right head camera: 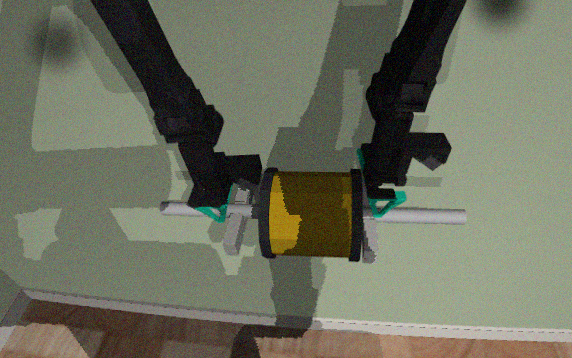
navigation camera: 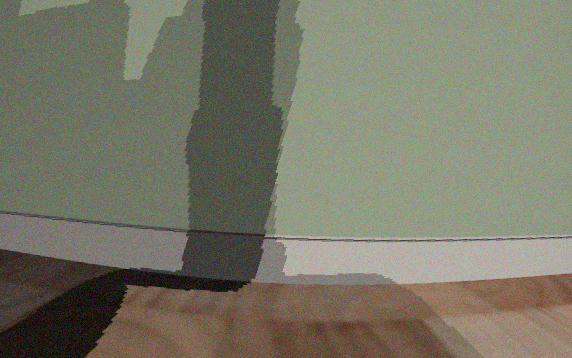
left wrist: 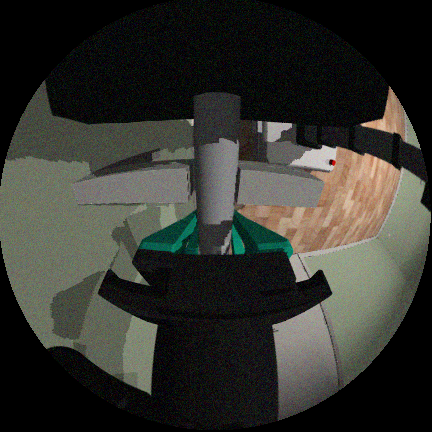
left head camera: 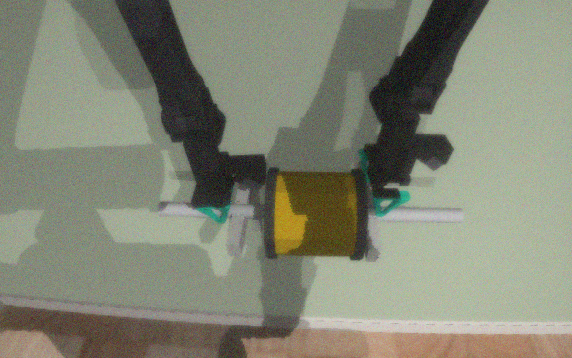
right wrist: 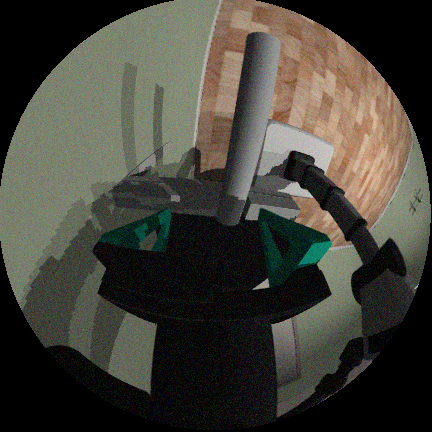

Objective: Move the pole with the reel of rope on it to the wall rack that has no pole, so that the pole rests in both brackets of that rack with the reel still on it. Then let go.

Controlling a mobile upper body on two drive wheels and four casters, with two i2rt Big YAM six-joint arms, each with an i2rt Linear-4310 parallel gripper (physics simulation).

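Frame: origin at the left arm's base, x right, y back, z down, level; millimetres.
Seen in the pictures: left gripper, fingertip midpoint: (right head camera: 222,216) (left wrist: 214,213) (left head camera: 222,216); right gripper, fingertip midpoint: (right head camera: 372,199) (left head camera: 373,198) (right wrist: 214,212).
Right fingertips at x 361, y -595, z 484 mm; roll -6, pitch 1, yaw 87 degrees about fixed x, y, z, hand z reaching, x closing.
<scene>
Pixels of each thing's top centre, then the offset from my right fingertips to it. "spot": a spot on its surface instead. Level surfaces: height alone.
- yellow reel, top centre: (right wrist: 218,302) (right head camera: 311,182) (left head camera: 316,182) dx -120, dy +13, dz -64 mm
- right bracket, surface spot: (right head camera: 369,245) (left head camera: 373,244) spot: dx -17, dy +101, dz +15 mm
- wooden floor, surface height: dz +926 mm
The yellow reel (left head camera: 320,215) (right head camera: 312,215) with dark flanges is on the grey pole (left head camera: 430,215) (right head camera: 425,216) (left wrist: 216,175) (right wrist: 255,110). The pole crosses the left bracket (left head camera: 237,240) (right head camera: 233,235) (left wrist: 135,187) and the right bracket (left head camera: 373,245) (right head camera: 369,245). In the left wrist view the pole lies between the left bracket's two prongs; how deep it sits is unclear. My left gripper (left head camera: 215,212) (right head camera: 214,212) (left wrist: 214,213) is shut on the pole outside the left bracket. My right gripper (left head camera: 378,182) (right head camera: 374,182) (right wrist: 214,212) is open and empty, beside the reel's right flange. Seating at the right bracket is unclear.
The green wall (left head camera: 500,125) (navigation camera: 425,125) stands behind the rack, with a pale baseboard (left head camera: 450,326) (navigation camera: 400,260) below it and a wooden floor (left head camera: 425,345) (right wrist: 300,105) (navigation camera: 300,325). A white panel (right wrist: 305,145) and dark arm links (right wrist: 342,210) show in the right wrist view.
</scene>
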